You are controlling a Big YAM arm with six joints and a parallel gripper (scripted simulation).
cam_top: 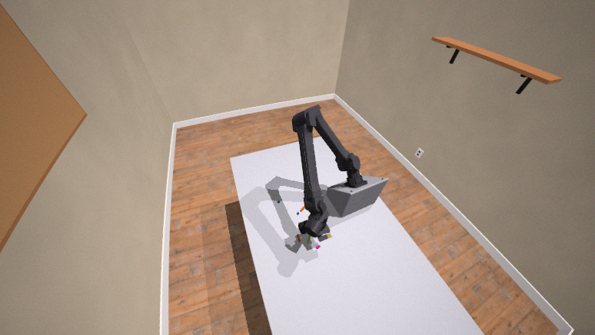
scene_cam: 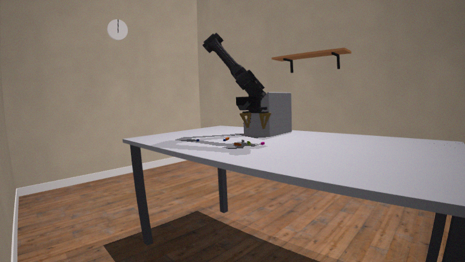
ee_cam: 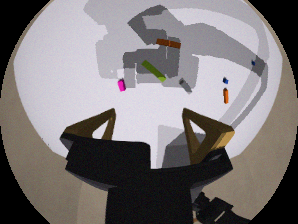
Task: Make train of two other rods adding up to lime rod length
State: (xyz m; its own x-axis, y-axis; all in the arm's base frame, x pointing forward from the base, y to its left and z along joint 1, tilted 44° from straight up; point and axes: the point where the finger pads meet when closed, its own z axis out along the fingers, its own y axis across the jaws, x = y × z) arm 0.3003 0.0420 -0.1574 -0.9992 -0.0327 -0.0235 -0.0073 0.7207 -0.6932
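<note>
Right now my hand is 10 mm short of the grey rod, 70 mm to the left of it and 70 mm above it. Also, from my hand: magenta rod (10 mm ahead, 50 mm to the left, 70 mm below); then lime rod (40 mm ahead, 10 mm to the right, 70 mm below).
</note>
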